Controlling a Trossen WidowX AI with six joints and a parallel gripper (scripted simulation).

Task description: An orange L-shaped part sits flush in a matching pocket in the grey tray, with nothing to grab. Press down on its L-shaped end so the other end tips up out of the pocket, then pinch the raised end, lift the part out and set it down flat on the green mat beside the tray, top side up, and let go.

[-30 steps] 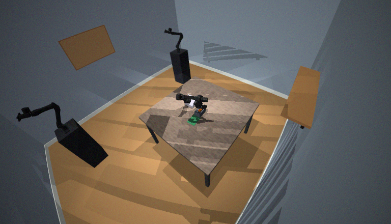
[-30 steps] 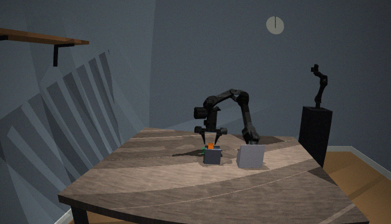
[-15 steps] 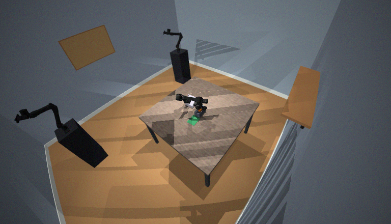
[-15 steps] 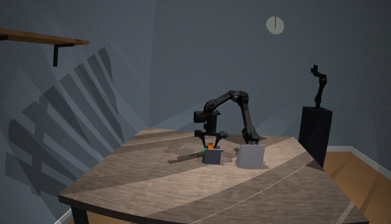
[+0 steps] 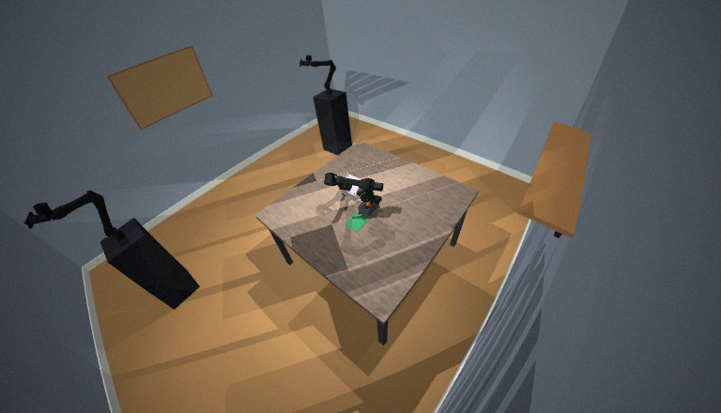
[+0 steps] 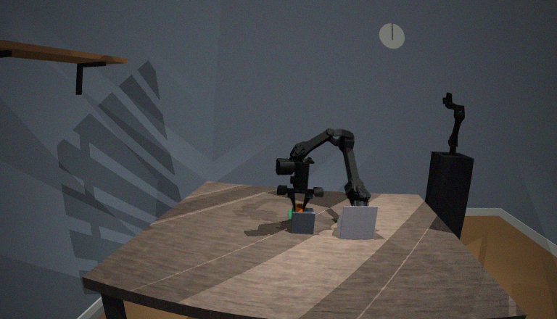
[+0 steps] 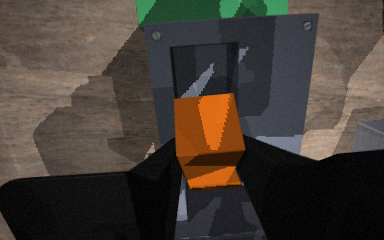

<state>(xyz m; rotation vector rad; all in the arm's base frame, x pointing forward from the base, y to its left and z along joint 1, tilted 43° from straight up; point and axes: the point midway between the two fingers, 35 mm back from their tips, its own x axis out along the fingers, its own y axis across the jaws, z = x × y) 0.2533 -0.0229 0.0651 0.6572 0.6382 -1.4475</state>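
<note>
Right now the green mat is 20 mm behind my gripper tip, 150 mm to the right of it and 80 mm below it. Also, from my gripper tip: orange L-shaped part (20 mm behind, 30 mm to the left, 30 mm below).
</note>
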